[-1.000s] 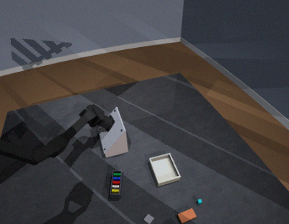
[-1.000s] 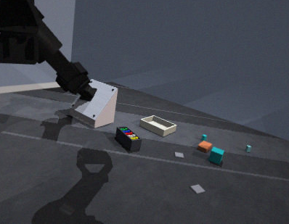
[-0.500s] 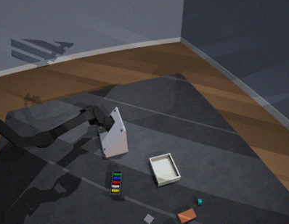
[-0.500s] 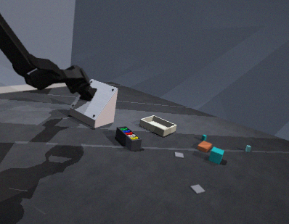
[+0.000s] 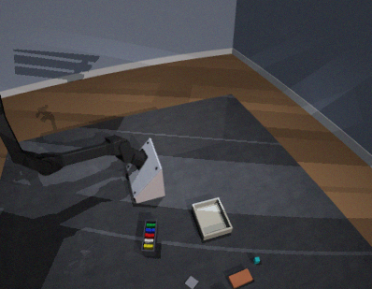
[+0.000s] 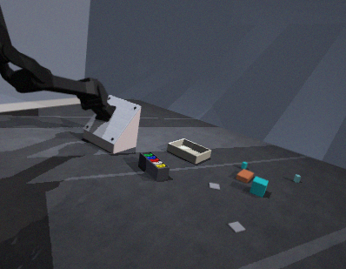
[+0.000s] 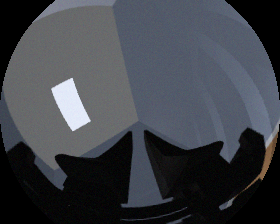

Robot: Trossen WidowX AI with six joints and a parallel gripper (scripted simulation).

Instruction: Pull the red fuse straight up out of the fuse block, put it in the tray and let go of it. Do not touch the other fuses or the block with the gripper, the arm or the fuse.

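Right now the red fuse is 30 cm ahead of my gripper tip, 46 cm to the left of it and 65 cm below it. From my gripper tip the other things lie so: teal cube (61 cm ahead, 58 cm to the left, 66 cm below); then orange block (55 cm ahead, 65 cm to the left, 67 cm below); then beige tray (33 cm ahead, 68 cm to the left, 67 cm below).
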